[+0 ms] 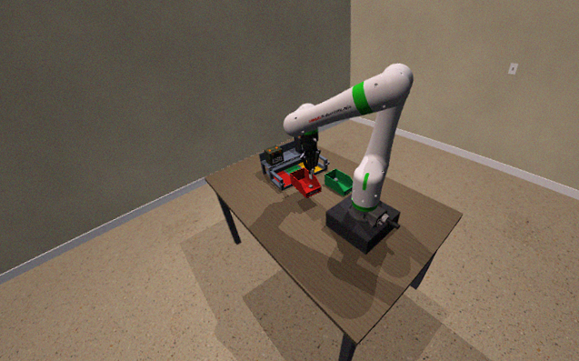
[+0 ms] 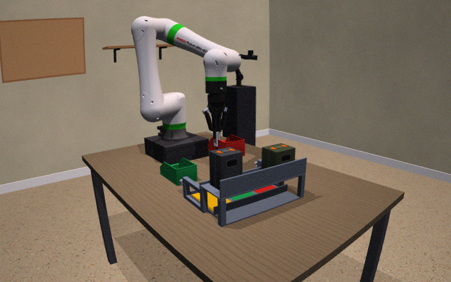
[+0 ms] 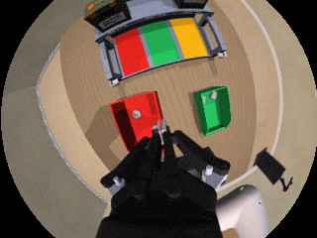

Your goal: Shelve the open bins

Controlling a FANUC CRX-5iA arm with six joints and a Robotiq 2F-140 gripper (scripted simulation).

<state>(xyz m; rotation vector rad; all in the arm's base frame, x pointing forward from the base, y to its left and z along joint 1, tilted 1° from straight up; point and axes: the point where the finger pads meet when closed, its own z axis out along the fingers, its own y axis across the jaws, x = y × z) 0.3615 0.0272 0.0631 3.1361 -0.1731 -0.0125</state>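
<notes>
Right now my hand is 50 mm to the right of the red bin and 40 mm above it. Round my hand: green bin 50 mm behind, 180 mm to the right, 120 mm below; olive box 360 mm ahead, 30 mm to the left, 10 mm below; black box 340 mm ahead, 200 mm to the right.
</notes>
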